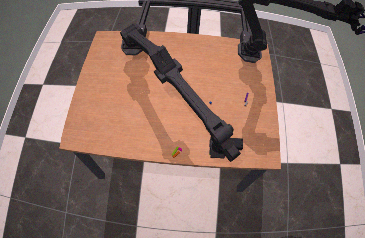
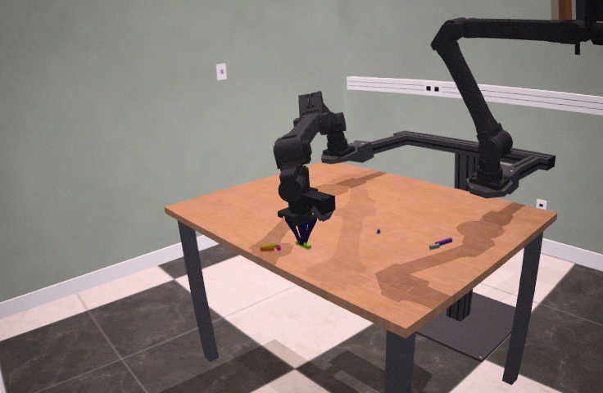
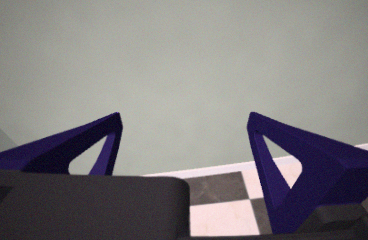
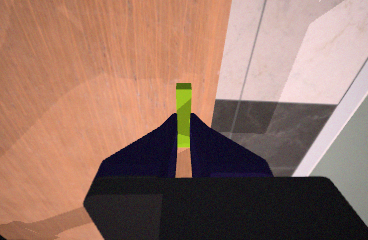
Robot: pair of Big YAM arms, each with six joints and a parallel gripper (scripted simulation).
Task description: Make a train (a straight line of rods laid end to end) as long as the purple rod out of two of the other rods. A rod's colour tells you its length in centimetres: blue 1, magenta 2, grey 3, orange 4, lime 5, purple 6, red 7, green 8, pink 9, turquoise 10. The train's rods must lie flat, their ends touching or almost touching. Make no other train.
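My right gripper is now 32 cm past the blue rod, 1 cm to the left of it and 8 cm above it. From my right hand the other things lie so: grey rod (33 cm behind, 19 cm to the left, 8 cm below); magenta rod (4 cm behind, 16 cm to the right, 8 cm below); orange rod (1 cm behind, 18 cm to the right, 8 cm below).
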